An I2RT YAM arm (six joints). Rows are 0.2 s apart.
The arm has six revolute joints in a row. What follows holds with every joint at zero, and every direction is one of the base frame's. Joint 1 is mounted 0.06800 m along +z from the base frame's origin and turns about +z. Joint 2 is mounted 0.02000 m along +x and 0.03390 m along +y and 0.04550 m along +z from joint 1 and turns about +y. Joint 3 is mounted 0.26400 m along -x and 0.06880 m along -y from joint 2 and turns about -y. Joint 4 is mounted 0.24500 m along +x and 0.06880 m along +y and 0.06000 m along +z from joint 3 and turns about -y. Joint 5 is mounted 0.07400 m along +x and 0.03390 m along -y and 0.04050 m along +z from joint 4 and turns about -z. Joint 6 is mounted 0.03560 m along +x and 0.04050 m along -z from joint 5 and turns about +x. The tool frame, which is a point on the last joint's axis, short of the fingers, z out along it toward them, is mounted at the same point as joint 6; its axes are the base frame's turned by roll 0.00, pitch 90.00 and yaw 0.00 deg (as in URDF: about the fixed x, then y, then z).
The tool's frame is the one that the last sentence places.
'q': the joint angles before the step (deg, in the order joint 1, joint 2, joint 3, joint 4, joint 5, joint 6). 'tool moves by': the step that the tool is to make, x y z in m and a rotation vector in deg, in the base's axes. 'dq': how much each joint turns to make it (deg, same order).
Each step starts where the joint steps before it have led.
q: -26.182, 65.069, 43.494, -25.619, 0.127, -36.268
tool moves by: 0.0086, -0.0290, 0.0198, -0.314, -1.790, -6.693
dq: -4.895, 4.231, 6.516, -0.579, 0.821, 1.703
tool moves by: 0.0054, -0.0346, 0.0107, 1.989, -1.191, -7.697
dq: -5.553, 5.427, 6.159, -0.898, -0.151, 3.151
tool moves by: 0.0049, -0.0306, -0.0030, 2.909, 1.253, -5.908
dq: -4.099, 6.102, 4.901, -1.630, 0.144, 2.338
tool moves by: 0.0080, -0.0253, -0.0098, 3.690, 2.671, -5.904
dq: -2.297, 6.668, 4.967, -2.852, 1.535, 3.405
